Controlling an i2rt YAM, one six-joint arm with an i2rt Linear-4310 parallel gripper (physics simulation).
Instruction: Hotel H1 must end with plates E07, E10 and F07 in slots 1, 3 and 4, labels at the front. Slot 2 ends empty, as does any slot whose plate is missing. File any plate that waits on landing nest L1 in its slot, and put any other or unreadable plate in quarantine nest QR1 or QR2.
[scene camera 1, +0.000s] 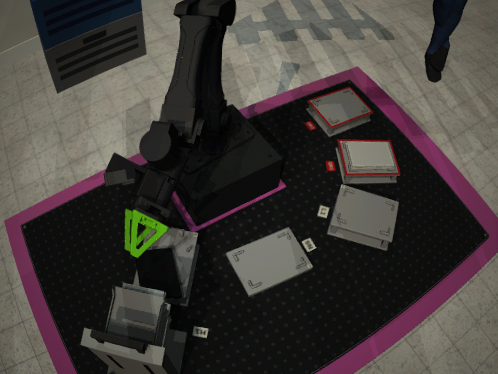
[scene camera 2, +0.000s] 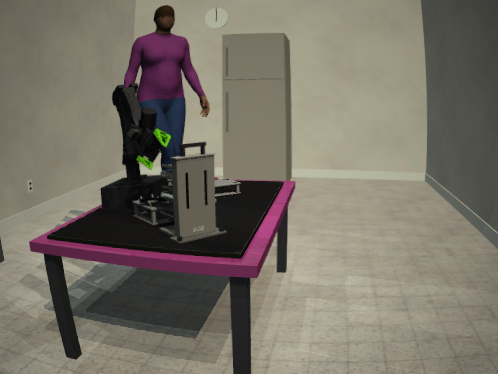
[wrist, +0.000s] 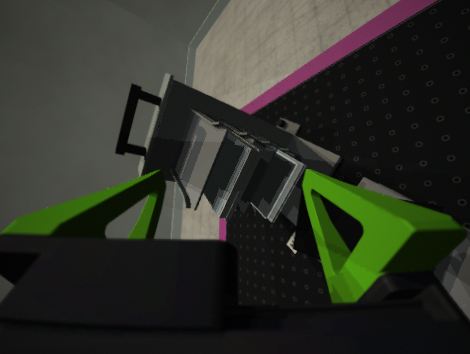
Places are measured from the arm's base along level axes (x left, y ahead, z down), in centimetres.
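Pixels of known places: gripper, fingertip midpoint: (scene camera 1: 130, 253) (scene camera 2: 157, 157) (wrist: 234, 177); arm's base, link origin: (scene camera 1: 214, 147) (scene camera 2: 134, 181).
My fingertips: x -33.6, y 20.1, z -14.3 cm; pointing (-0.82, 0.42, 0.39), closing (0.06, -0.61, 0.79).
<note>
For each thing: its top centre in the pictures, then the offset to it from my fingertips. "spot": a spot on its surface instead.
- Landing nest L1, top centre: (scene camera 1: 367, 211) (scene camera 2: 218, 181) dz +18.0, dx +53.1, dy +14.8 cm
- pale plate, top centre: (scene camera 1: 370, 153) dz +18.1, dx +67.5, dy +3.0 cm
- red-rimmed quarantine nest, surface spot: (scene camera 1: 398, 170) spot: dz +19.5, dx +71.1, dy +11.3 cm
- black slanted block, top centre: (wrist: 346, 232) (scene camera 1: 155, 270) (scene camera 2: 159, 193) dz +13.3, dx +3.9, dy -0.7 cm
- grey nest, top centre: (wrist: 398, 270) (scene camera 1: 164, 256) (scene camera 2: 154, 198) dz +16.0, dx +7.8, dy -3.7 cm
- low bare nest, top centre: (scene camera 1: 269, 259) dz +21.8, dx +27.8, dy +8.3 cm
- hotel's black handle, surface spot: (wrist: 128, 120) (scene camera 2: 191, 145) spot: dz -5.2, dx -11.4, dy +14.3 cm
Hotel H1 (scene camera 1: 158, 355) (scene camera 2: 194, 195) (wrist: 167, 120) stands at the table's near end. In the wrist view several flat, plate-like layers lie inside it, including an upper one (wrist: 202, 145) and a lower one (wrist: 287, 187); their labels cannot be read and I cannot tell plates from shelves. My gripper (scene camera 1: 132, 253) (scene camera 2: 159, 156) (wrist: 234, 177) is open and empty, above the slanted black block and facing the hotel, apart from it. Landing nest L1 (scene camera 1: 367, 212) bears no plate. A pale plate (scene camera 1: 370, 156) lies in one red-rimmed quarantine nest (scene camera 1: 398, 170); the other quarantine nest (scene camera 1: 342, 107) is bare.
A black slanted block (scene camera 1: 159, 270) sits on a grey nest (scene camera 1: 187, 242) between the robot base (scene camera 1: 235, 170) and the hotel. A low bare nest (scene camera 1: 270, 261) lies mid-table. The hotel's black handle (scene camera 2: 193, 145) (wrist: 128, 120) rises above its top. A person (scene camera 2: 162, 65) stands behind the table.
</note>
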